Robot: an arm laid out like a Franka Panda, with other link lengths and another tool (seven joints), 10 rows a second.
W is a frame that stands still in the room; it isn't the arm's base.
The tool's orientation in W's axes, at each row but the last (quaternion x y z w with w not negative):
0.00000, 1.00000, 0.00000, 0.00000
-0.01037, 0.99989, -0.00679, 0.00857
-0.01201, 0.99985, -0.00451, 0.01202
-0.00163, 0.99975, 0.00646, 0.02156
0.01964, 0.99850, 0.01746, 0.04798
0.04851, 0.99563, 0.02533, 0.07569
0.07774, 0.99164, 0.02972, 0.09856
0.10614, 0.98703, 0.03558, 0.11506
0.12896, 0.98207, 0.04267, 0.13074
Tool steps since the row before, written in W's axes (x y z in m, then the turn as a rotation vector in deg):
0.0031, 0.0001, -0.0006, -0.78, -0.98, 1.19
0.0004, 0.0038, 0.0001, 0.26, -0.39, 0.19
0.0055, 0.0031, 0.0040, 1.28, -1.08, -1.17
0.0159, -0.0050, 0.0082, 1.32, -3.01, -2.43
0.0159, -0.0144, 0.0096, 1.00, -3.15, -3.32
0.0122, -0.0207, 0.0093, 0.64, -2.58, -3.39
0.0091, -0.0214, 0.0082, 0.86, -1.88, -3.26
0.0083, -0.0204, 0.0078, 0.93, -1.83, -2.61
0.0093, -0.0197, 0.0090, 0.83, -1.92, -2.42
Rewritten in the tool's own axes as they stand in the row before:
-0.0031, 0.0001, 0.0006, 0.78, -0.98, -1.19
-0.0005, 0.0038, -0.0001, -0.26, -0.40, -0.18
-0.0057, 0.0029, -0.0039, -1.23, -1.10, 1.21
-0.0162, -0.0050, -0.0076, -1.20, -3.05, 2.45
-0.0173, -0.0134, -0.0085, -0.81, -3.23, 3.30
-0.0155, -0.0189, -0.0082, -0.39, -2.70, 3.33
-0.0138, -0.0191, -0.0071, -0.51, -1.97, 3.28
-0.0140, -0.0175, -0.0066, -0.71, -1.84, 2.67
-0.0161, -0.0157, -0.0072, -0.69, -1.93, 2.45

